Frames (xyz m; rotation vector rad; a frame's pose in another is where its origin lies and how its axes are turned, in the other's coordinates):
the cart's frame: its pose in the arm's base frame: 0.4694 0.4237 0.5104 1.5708 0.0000 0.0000
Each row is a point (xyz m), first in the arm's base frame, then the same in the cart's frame.
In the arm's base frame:
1: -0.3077 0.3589 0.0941
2: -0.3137 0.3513 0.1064
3: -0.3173 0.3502 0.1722
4: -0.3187 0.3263 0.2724
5: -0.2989 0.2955 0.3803
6: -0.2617 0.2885 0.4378
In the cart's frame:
1: -0.7771 -0.4163 0.0648
2: -0.7831 -0.4040 0.0724
3: -0.7867 -0.3382 0.0735
4: -0.7881 -0.2380 0.0974
5: -0.7683 -0.1301 0.1282
6: -0.7311 -0.0726 0.1352

